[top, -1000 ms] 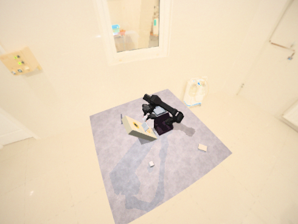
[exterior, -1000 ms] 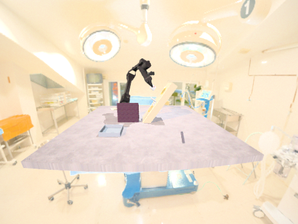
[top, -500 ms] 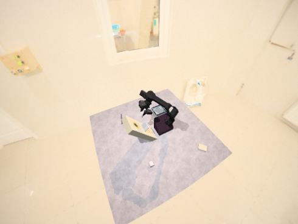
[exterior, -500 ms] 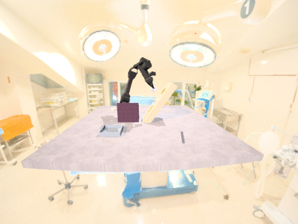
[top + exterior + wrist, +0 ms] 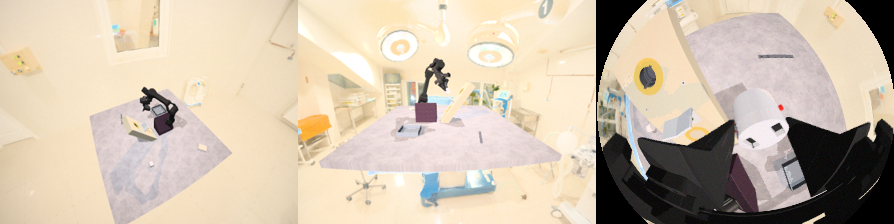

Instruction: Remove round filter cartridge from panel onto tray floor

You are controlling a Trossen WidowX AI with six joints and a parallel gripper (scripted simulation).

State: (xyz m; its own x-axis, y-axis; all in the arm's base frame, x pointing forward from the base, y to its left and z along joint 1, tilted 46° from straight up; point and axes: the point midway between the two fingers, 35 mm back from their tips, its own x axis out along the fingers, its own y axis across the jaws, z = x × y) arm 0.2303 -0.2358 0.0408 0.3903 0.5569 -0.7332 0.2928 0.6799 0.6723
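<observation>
Now: the tray 270 mm behind my gripper tip, 140 mm to the right of it and 280 mm below it. The rest, counted from my gripper tip: flat tan piece (450 mm behind, 550 mm to the left, 280 mm below); round filter cartridge (right at my gripper tip).
</observation>
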